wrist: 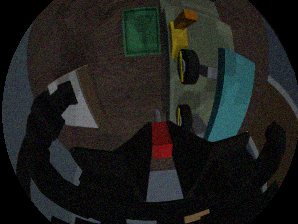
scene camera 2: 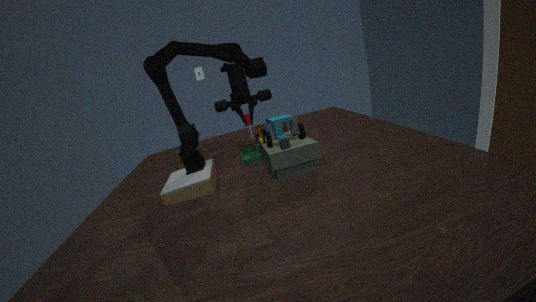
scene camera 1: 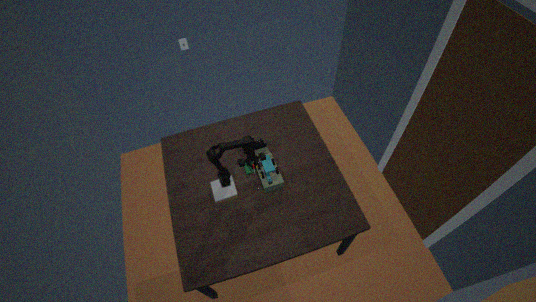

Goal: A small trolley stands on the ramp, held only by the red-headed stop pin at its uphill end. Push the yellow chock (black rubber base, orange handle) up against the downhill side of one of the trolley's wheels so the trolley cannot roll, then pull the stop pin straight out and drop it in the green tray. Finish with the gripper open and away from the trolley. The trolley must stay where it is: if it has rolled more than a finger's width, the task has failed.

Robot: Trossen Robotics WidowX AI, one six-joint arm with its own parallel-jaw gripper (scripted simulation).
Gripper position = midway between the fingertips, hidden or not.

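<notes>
With my gripper, seen at [scene camera 2: 249, 125] and again at [wrist: 158, 125], I am holding a red-headed stop pin [wrist: 162, 142]. There is a grey-green ramp block too, visible at [scene camera 2: 304, 150] and also at [wrist: 200, 96]. I see a yellow chock [wrist: 178, 37] as well, along with a green tray [wrist: 141, 30].
</notes>
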